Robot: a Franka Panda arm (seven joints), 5 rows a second.
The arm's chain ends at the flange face. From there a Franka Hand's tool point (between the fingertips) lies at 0.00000 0.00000 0.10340 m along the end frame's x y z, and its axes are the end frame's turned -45 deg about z.
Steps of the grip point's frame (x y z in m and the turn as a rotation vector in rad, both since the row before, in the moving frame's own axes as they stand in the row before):
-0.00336 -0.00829 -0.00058 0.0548 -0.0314 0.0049
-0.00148 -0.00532 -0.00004 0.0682 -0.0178 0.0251
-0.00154 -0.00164 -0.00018 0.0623 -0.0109 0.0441
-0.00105 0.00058 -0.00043 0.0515 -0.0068 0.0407
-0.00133 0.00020 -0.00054 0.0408 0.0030 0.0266
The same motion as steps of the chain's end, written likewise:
-0.00194 -0.00176 -0.00037 0.0165 -0.0610 0.0049
0.00143 0.00105 0.00022 0.0356 -0.0608 0.0251
0.00302 0.00380 0.00003 0.0363 -0.0518 0.0441
0.00386 0.00451 -0.00029 0.0316 -0.0412 0.0407
0.00192 0.00432 -0.00045 0.0310 -0.0267 0.0266

